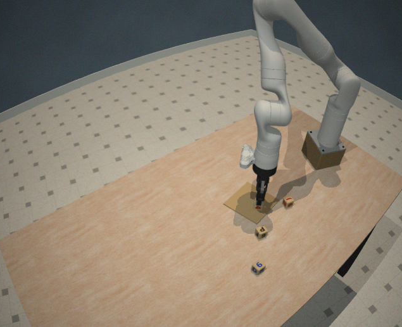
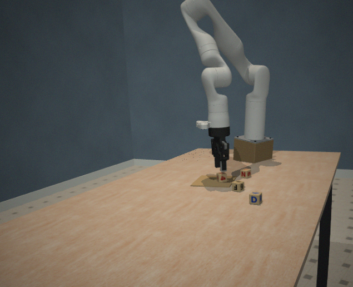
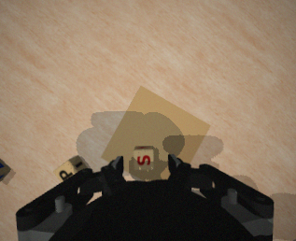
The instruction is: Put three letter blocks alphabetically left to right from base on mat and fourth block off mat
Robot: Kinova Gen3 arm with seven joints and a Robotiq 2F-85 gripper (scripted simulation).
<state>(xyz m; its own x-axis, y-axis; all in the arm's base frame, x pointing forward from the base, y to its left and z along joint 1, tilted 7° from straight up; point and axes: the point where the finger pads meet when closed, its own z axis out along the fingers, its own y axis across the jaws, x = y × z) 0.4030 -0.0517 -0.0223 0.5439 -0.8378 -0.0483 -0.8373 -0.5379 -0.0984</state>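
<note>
Right now the tan mat is 1 cm behind my hand, 3 cm to the right of it and 6 cm below it.
</note>
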